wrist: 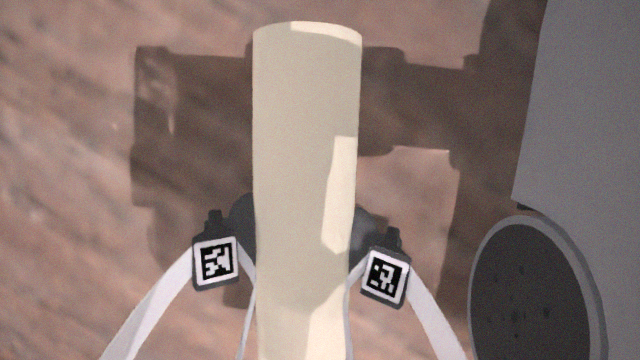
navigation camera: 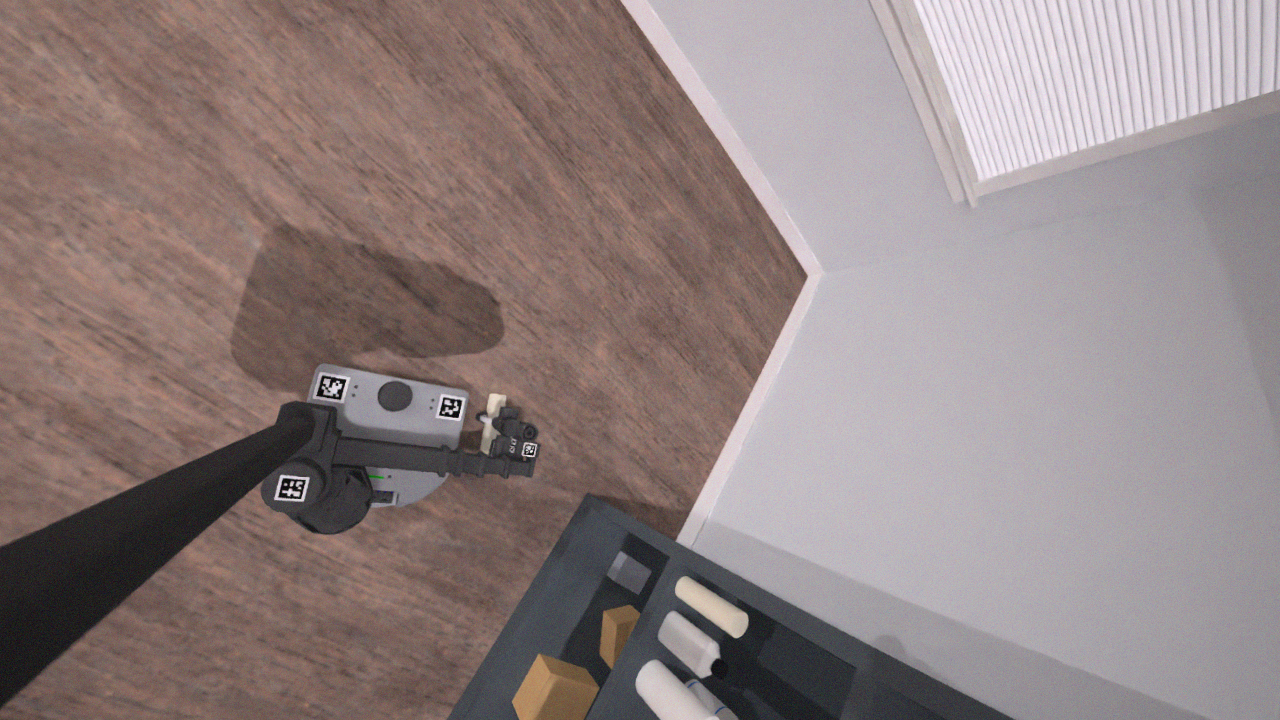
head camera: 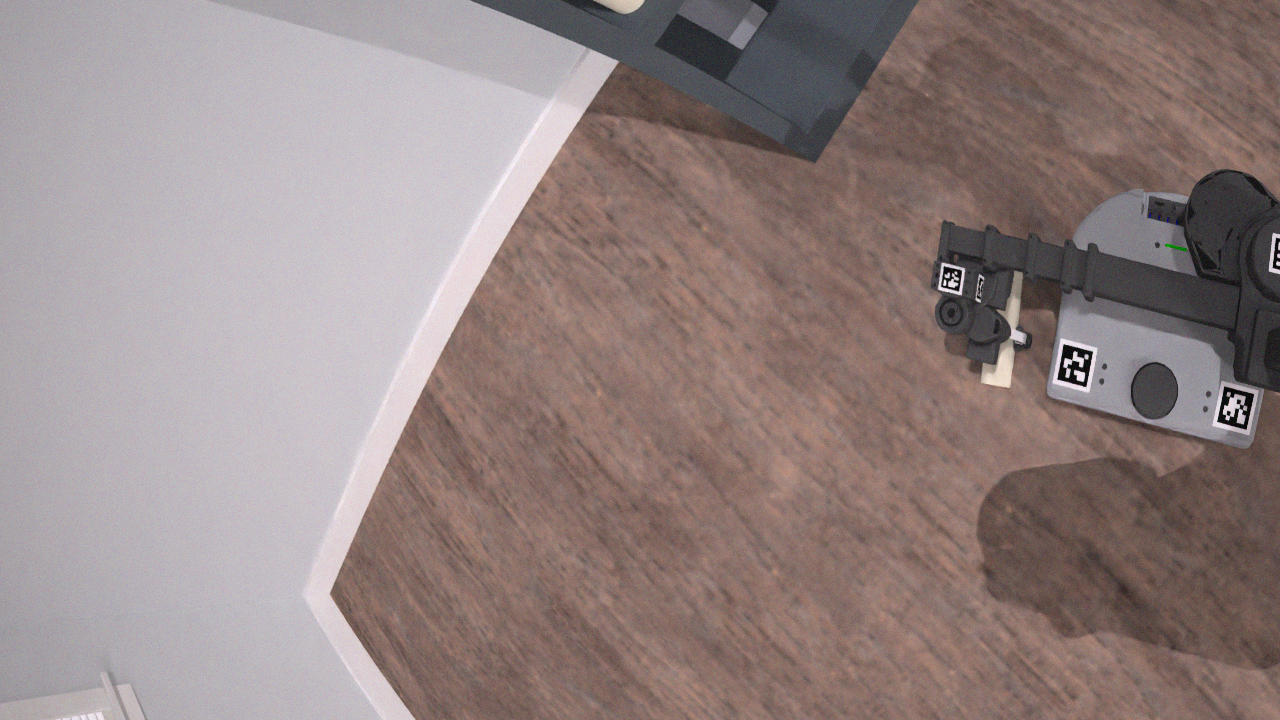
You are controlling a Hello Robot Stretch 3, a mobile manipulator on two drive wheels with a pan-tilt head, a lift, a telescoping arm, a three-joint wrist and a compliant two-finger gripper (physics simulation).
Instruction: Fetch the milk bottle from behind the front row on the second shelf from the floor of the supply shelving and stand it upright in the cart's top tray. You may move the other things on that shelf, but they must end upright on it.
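Places are measured from the robot's base along level axes (x ahead, y left, z up), in millimetres.
Where they show: gripper, fingertip midpoint: [wrist: 304, 224] [navigation camera: 492, 418]; robot's base, origin of the base link: [navigation camera: 394, 394] [head camera: 1151, 388].
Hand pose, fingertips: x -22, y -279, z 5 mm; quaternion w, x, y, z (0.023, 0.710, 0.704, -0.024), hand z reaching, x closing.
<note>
Things, the pixels of their top centre, and the offset from my fingertips. "spot": a spot on its surface instead.
- plain cream cylinder, middle of its top: [wrist: 298, 235] [head camera: 1000, 324] [navigation camera: 495, 424] 1 mm left, 12 mm back, 48 mm up
- white bottle with a black cap, middle of its top: [navigation camera: 722, 671] 365 mm right, 390 mm back, 704 mm up
- white cylinder, surface spot: [navigation camera: 666, 689] spot: 310 mm right, 470 mm back, 612 mm up
A plain cream cylinder [head camera: 998, 372] [navigation camera: 495, 401] [wrist: 305, 125] lies on its side on the floor beside the robot base. My gripper [head camera: 1014, 336] [navigation camera: 489, 419] [wrist: 304, 224] is low over the floor and shut on this cylinder, with a finger pad against each side in the wrist view. The cylinder's near end runs out of the wrist view. The dark shelving [head camera: 792, 129] [navigation camera: 572, 559] shows at the top of the head view and the bottom of the navigation view. I cannot tell which item is the milk bottle. The cart does not show.
The robot base [head camera: 1118, 344] [navigation camera: 384, 425] [wrist: 580, 125] is close beside the cylinder. On the shelving are another cream cylinder [navigation camera: 711, 607], a white bottle with a black cap [navigation camera: 687, 641], a white cylinder [navigation camera: 666, 689] and orange boxes [navigation camera: 554, 689] [navigation camera: 617, 634]. A wall [head camera: 223, 268] [navigation camera: 984, 376] stands beyond.
</note>
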